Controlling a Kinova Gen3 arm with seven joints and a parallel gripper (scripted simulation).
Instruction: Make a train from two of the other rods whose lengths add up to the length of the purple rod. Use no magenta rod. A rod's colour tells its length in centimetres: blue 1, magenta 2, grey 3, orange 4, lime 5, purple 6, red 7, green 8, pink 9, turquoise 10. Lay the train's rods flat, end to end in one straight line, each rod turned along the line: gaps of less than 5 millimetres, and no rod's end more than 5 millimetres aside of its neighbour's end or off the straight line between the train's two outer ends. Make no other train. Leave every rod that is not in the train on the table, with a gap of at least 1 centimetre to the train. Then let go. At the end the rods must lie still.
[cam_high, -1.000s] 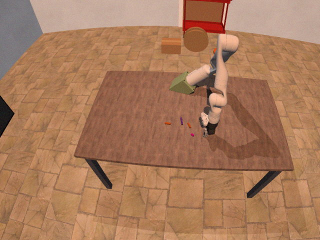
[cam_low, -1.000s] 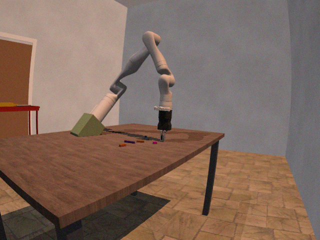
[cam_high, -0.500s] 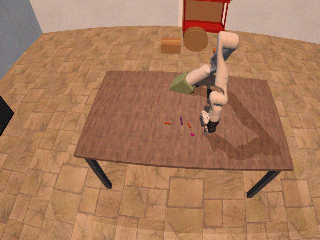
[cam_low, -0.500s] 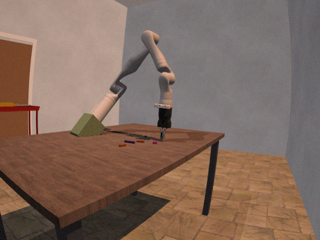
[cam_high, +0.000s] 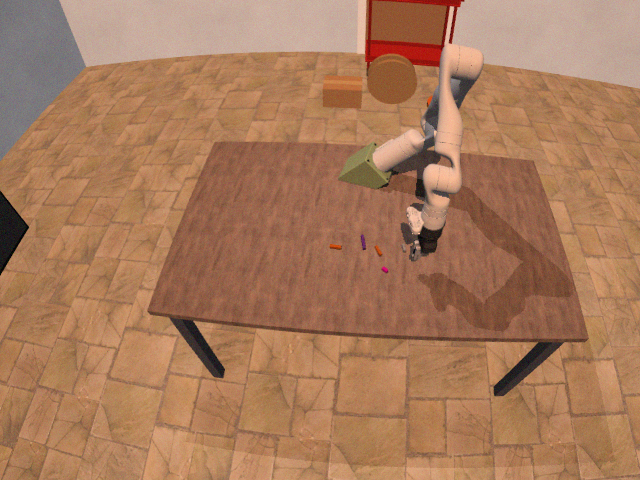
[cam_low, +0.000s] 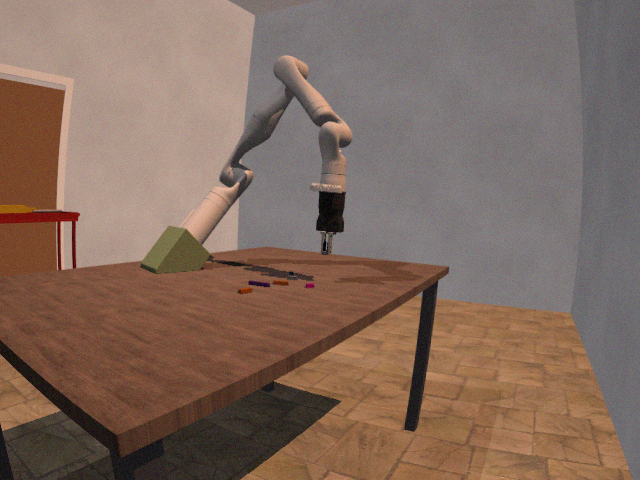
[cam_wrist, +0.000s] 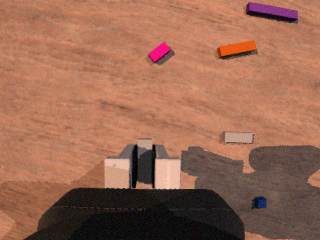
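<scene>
The blue rod is 140 mm behind my hand, 40 mm to the left of it and 90 mm below it. The rest, counted from my hand: magenta rod 90 mm to the right, 90 mm below; purple rod 110 mm behind, 170 mm to the right, 90 mm below; orange rod 80 mm behind, 270 mm to the right, 90 mm below.
</scene>
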